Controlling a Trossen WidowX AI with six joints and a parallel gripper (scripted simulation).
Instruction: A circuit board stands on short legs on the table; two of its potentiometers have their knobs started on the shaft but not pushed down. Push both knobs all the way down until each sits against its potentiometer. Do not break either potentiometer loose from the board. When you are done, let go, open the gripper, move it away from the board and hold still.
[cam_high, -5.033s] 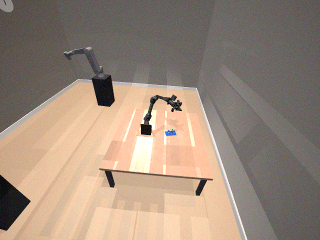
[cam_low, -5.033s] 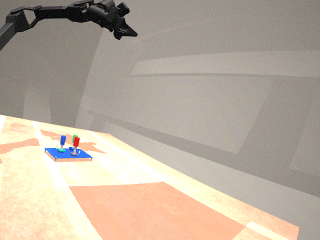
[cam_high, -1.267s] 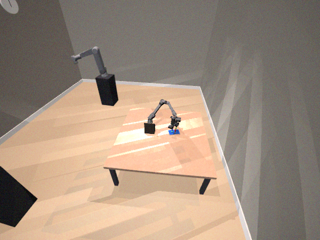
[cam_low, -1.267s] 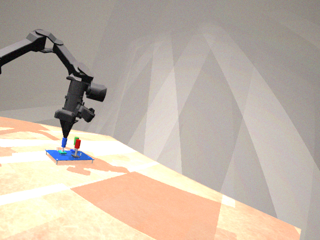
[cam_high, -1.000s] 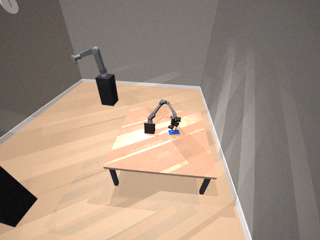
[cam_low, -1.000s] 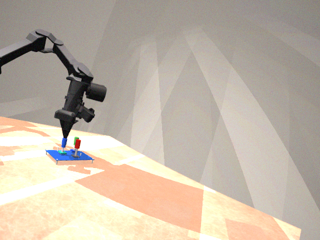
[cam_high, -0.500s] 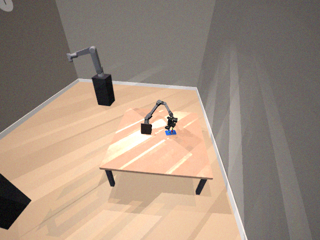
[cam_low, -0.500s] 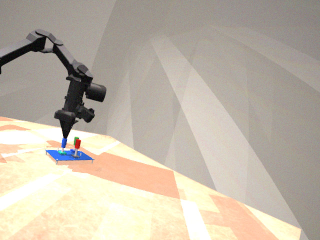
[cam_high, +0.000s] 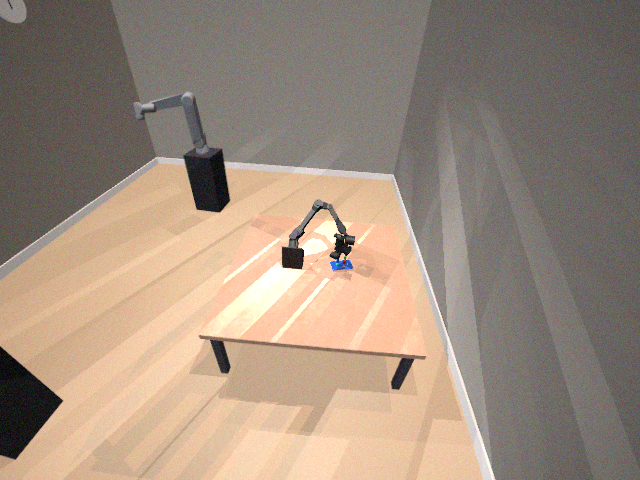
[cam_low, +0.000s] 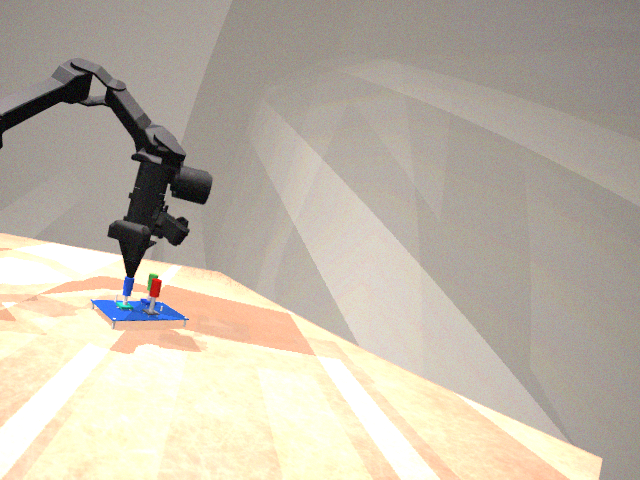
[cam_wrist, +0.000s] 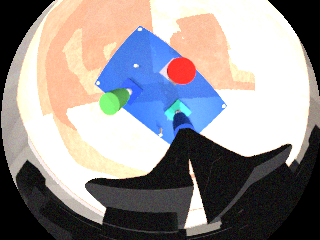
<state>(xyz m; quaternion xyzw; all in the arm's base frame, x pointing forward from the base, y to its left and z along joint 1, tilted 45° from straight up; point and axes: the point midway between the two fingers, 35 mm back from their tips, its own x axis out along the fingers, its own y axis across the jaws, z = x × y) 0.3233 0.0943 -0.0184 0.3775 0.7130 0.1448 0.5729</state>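
The blue knob lies 2 cm below my gripper tip. The rest, counted from my gripper tip: green knob 5 cm ahead, 4 cm to the left, 1 cm below.
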